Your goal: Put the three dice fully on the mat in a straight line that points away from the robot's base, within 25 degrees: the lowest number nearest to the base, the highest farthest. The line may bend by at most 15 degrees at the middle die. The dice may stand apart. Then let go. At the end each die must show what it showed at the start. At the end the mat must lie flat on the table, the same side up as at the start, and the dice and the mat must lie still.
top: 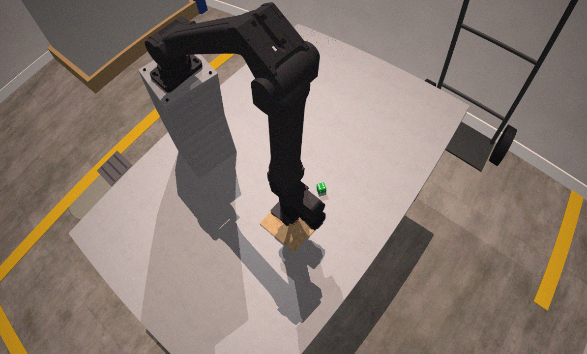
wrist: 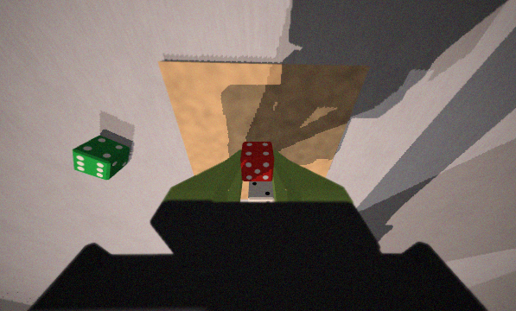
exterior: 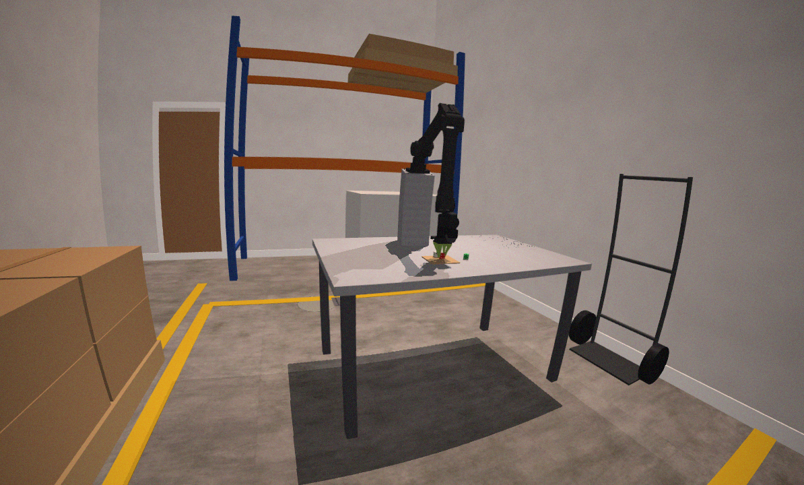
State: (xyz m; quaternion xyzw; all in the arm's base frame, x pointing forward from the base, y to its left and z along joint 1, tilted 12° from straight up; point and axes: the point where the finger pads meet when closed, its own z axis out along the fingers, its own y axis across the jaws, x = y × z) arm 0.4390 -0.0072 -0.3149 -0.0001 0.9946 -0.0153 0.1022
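My hand is right at the red die. From my hand the other things lie so: green die (140 mm to the left, 10 mm below); then tan mat (20 mm below); then white die (50 mm behind).
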